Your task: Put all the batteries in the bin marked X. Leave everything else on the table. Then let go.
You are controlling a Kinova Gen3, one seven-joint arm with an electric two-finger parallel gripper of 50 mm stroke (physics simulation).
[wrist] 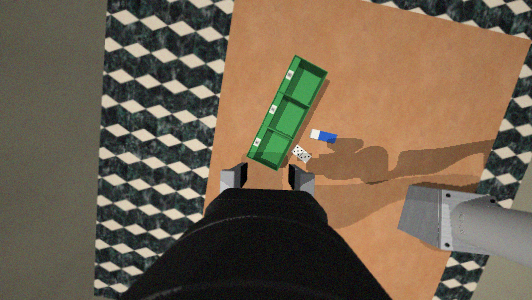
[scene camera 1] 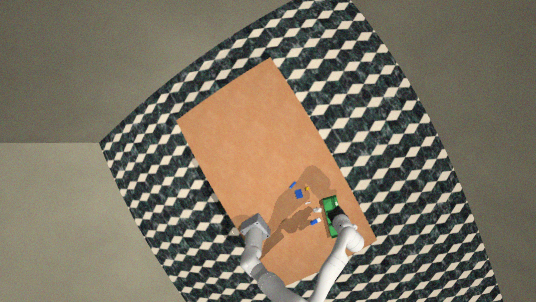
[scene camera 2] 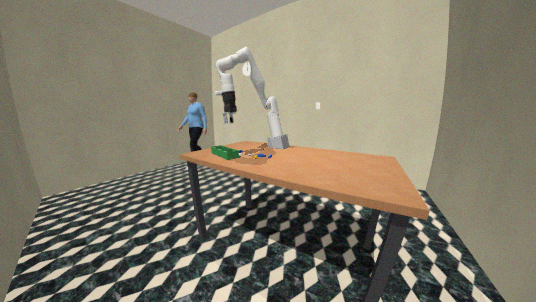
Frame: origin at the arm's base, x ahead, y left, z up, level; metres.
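Where they show: gripper, between the fingertips: (wrist: 267, 172) (scene camera 2: 229, 123); arm's base, origin of its link: (wrist: 469, 222) (scene camera 1: 255, 234) (scene camera 2: 277, 136).
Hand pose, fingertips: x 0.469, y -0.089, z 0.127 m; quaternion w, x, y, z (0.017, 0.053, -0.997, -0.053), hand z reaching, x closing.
Note:
Each offset is from my fingertips to the centre of the thing.
The battery, a small blue cylinder @[0.211 m left, 0.133 m back, 0.210 m down] (scene camera 1: 293, 185) (scene camera 2: 270, 156), lies on the table beyond the blue square block. It does not show in the wrist view. The green bin tray @[0.090 m right, 0.031 m back, 0.194 m down] (scene camera 2: 226, 154) (wrist: 265, 125) has three compartments, each with a small white label; the marks are too small to read, so I cannot tell which is X. No object shows inside the compartments in the wrist view. My gripper (scene camera 2: 228, 120) (wrist: 267, 172) is open and empty, pointing down high above the table near the tray. In scene camera 1 the arm hides its fingers and part of the tray.
A blue square block @[0.145 m left, 0.130 m back, 0.212 m down] (scene camera 1: 299, 193) (scene camera 2: 261, 155), a yellow die @[0.146 m left, 0.072 m back, 0.209 m down] (scene camera 1: 307, 188) (scene camera 2: 256, 157) and a pale screw @[0.069 m left, 0.117 m back, 0.212 m down] (scene camera 1: 308, 203) lie near the battery. A white domino @[0.002 m right, 0.092 m back, 0.213 m down] (scene camera 1: 317, 210) (wrist: 301, 153) and a blue-and-white eraser @[0.056 m right, 0.139 m back, 0.211 m down] (scene camera 1: 315, 221) (wrist: 324, 136) lie beside the tray. A person (scene camera 2: 196, 117) stands behind the table.

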